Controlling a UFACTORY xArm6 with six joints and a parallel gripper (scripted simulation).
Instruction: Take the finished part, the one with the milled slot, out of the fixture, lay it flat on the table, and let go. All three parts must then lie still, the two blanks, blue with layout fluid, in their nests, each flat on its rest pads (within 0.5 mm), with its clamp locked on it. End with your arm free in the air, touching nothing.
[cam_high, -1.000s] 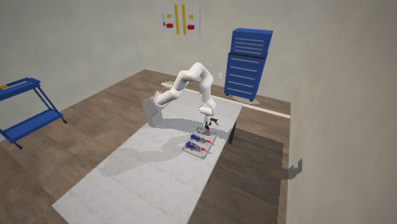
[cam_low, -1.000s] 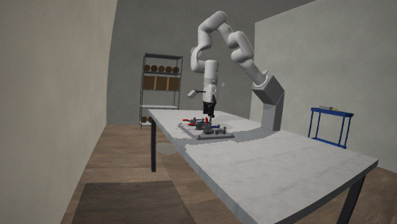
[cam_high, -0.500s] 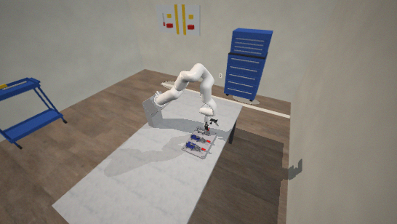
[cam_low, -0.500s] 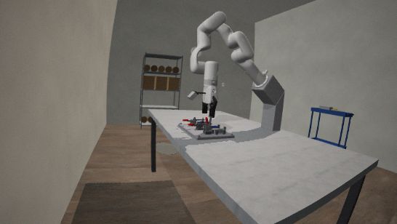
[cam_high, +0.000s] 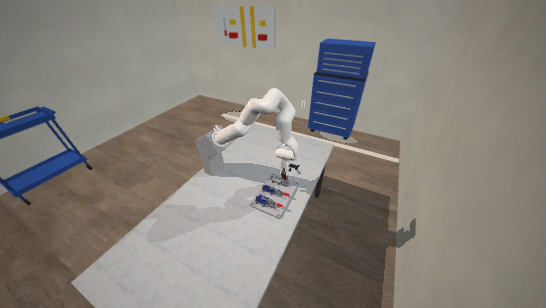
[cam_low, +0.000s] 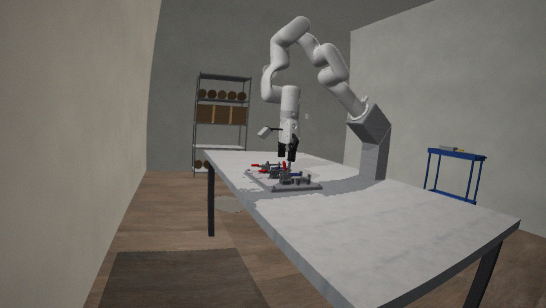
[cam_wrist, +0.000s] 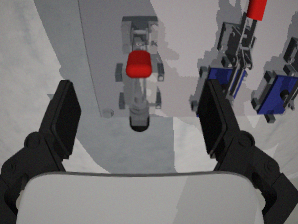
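Right now the finished grey part is 90 mm below my hand, 80 mm behind it and 10 mm to the right of it. The rest, counted from my hand: grey fixture plate: 120 mm below, 110 mm to the right, 20 mm behind.
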